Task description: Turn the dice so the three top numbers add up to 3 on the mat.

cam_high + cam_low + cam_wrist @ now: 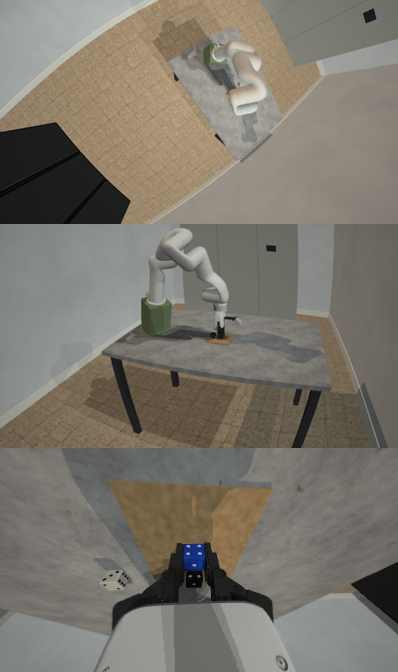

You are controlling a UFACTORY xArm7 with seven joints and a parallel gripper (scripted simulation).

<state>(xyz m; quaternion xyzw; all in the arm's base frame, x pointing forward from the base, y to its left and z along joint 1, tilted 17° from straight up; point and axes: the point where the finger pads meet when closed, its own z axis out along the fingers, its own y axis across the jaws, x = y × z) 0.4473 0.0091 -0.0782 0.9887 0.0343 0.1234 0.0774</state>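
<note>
Right now the blue die is 1 cm below my hand. From my hand the other things lie so: tan mat (3 cm below); then white die (6 cm behind, 12 cm to the left, 2 cm below); then black die (5 cm behind, 1 cm below).
</note>
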